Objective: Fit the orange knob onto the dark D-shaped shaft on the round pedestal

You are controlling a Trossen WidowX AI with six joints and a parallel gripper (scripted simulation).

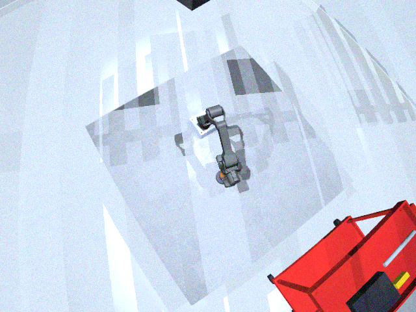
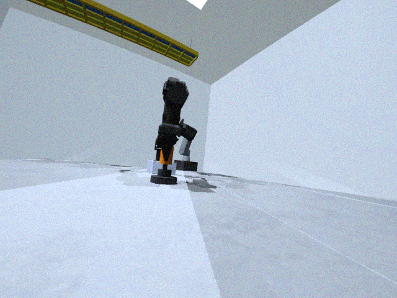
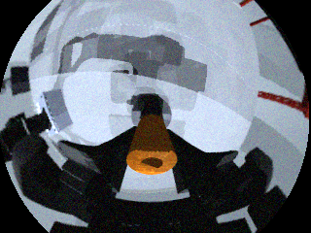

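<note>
The orange knob lies 20 mm above my gripper tip. Round my gripper tip: dark pedestal (40 mm below).
</note>
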